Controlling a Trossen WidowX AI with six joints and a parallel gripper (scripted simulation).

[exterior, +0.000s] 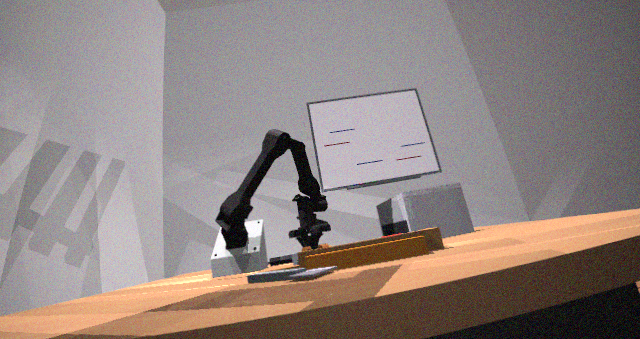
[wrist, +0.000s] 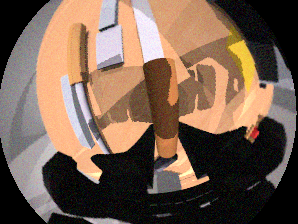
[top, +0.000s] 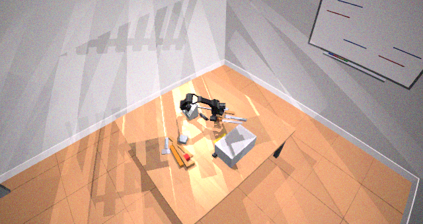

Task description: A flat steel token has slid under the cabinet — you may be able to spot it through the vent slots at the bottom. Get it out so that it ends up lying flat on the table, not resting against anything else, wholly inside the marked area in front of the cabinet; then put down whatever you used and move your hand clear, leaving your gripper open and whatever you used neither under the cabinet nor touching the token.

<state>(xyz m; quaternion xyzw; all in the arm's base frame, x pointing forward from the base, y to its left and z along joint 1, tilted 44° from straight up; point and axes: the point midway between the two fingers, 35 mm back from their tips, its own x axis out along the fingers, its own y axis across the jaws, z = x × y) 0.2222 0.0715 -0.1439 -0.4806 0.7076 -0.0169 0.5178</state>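
Right now the grey block is 38 cm to the right of my gripper tip, 2 cm ahead of it and 1 cm above it. The rest, counted from my gripper tip: thin wooden stick (43 cm to the right, 6 cm ahead); red block (45 cm to the right, 20 cm ahead, 1 cm above); grey bar (15 cm to the left, 8 cm behind).
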